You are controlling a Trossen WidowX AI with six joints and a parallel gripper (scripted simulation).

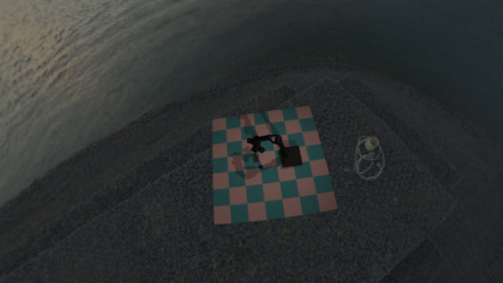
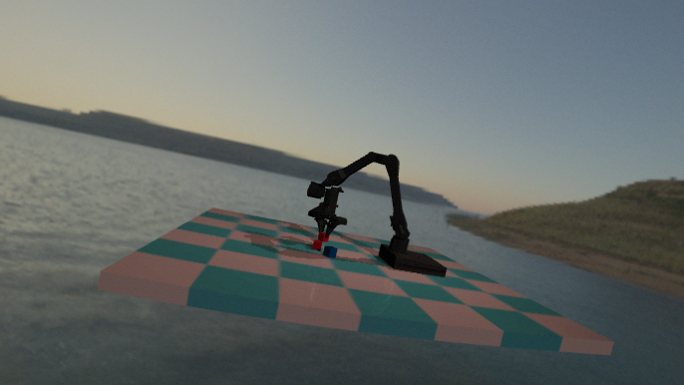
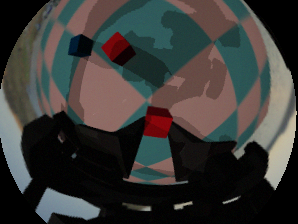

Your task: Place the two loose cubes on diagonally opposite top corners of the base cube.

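The blue cube lies 20 mm ahead of my gripper tip, 210 mm to the left of it and 20 mm below it.
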